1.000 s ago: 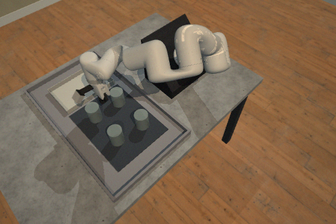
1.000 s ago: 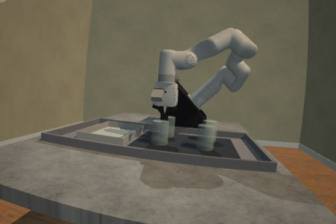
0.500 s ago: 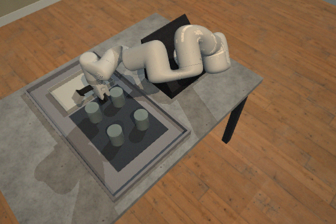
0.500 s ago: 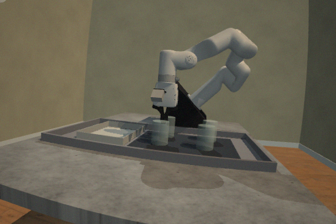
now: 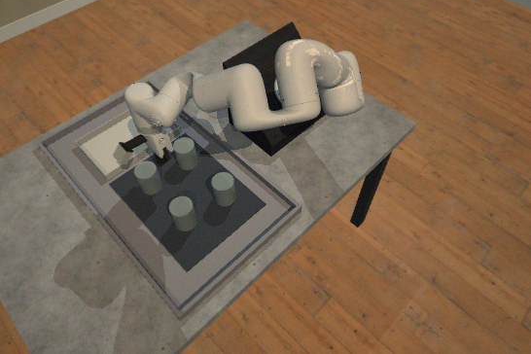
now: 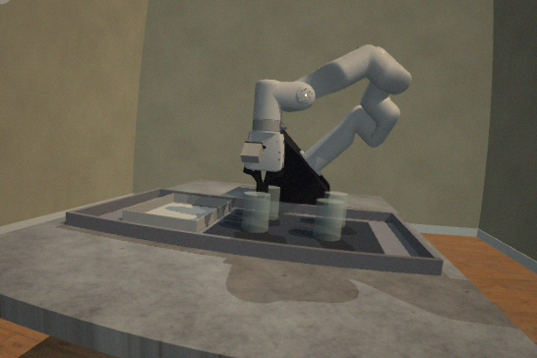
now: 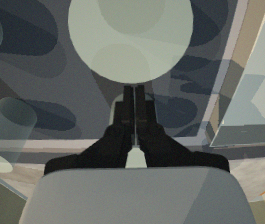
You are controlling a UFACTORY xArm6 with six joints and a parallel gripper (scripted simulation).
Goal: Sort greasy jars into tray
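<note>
The dark mat is 100 mm to the left of my hand, 90 mm below it and 10 mm behind it. From my hand the other things lie so: cream tray (220 mm to the right, 90 mm below, 20 mm ahead).
</note>
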